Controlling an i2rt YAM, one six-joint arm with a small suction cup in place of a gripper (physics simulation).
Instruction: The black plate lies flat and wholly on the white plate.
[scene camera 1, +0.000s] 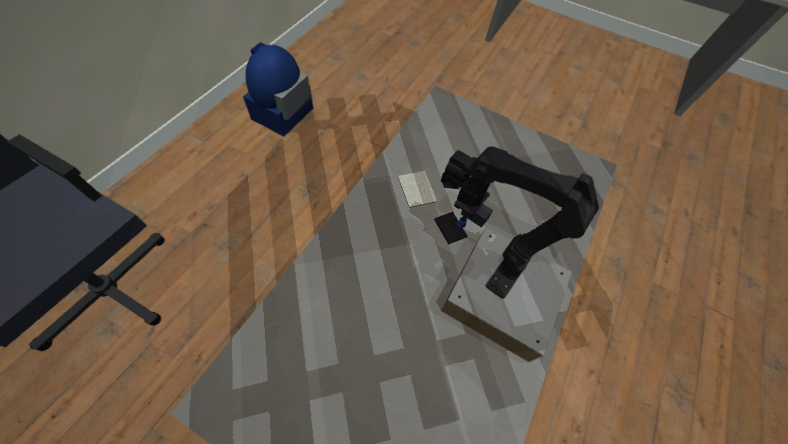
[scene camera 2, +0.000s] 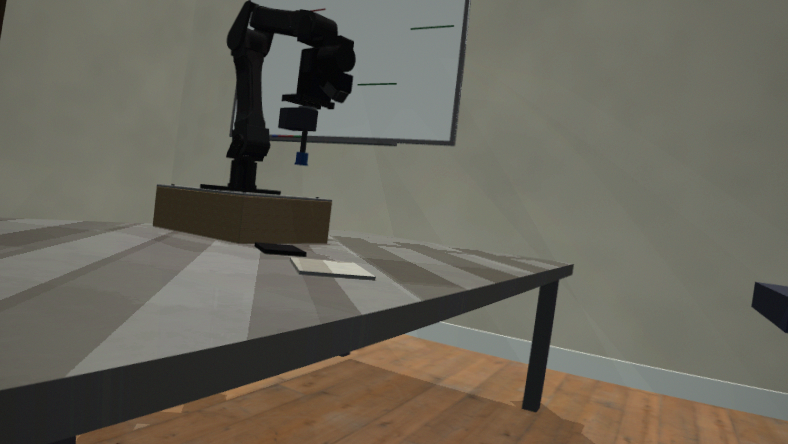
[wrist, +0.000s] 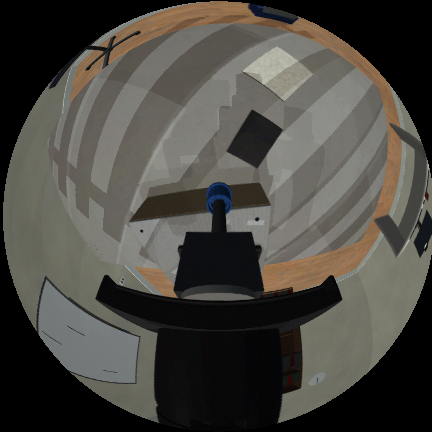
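Pixels of known places: end effector, tool point: (scene camera 1: 461, 224) (scene camera 2: 301, 164) (wrist: 218, 193); arm's base, origin of the base link: (scene camera 1: 508, 271) (scene camera 2: 241, 191).
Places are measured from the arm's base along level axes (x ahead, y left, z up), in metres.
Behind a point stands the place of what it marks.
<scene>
The black plate (scene camera 1: 449, 228) {x 0.258, y -0.066, z -0.101 m} (scene camera 2: 280, 249) {x 0.293, y -0.103, z -0.101 m} (wrist: 255, 139) {x 0.256, y -0.076, z -0.101 m} lies flat on the table, close to the wooden base block. The white plate (scene camera 1: 417, 188) {x 0.462, y -0.138, z -0.104 m} (scene camera 2: 332, 268) {x 0.484, y -0.152, z -0.104 m} (wrist: 278, 73) {x 0.446, y -0.130, z -0.104 m} lies flat on the table a short way from the black plate, and the two are apart. My gripper, a small blue suction cup (scene camera 1: 461, 223) (scene camera 2: 301, 159) (wrist: 219, 198) {x 0.208, y -0.001, z 0.073 m}, points down and hangs well above the table with nothing on it. In scene camera 1 it shows beside the right part of the black plate. In the wrist view it shows over the edge of the base block.
The arm stands on a wooden base block (scene camera 1: 490, 325) {x -0.044, y 0.195, z -0.002 m} (scene camera 2: 242, 220) {x 0.146, y -0.093, z -0.060 m} (wrist: 170, 200) {x 0.116, y 0.120, z -0.064 m} on the grey table (scene camera 1: 352, 308) {x 0.338, y 0.399, z -0.110 m} (scene camera 2: 165, 364) {x 0.746, y -0.572, z -0.115 m} (wrist: 165, 120) {x 0.308, y 0.126, z -0.110 m}. Off the table are a dark chair (scene camera 1: 55, 231) and a blue object (scene camera 1: 272, 77) on the floor. A whiteboard (scene camera 2: 386, 60) (wrist: 90, 340) hangs on the wall.
</scene>
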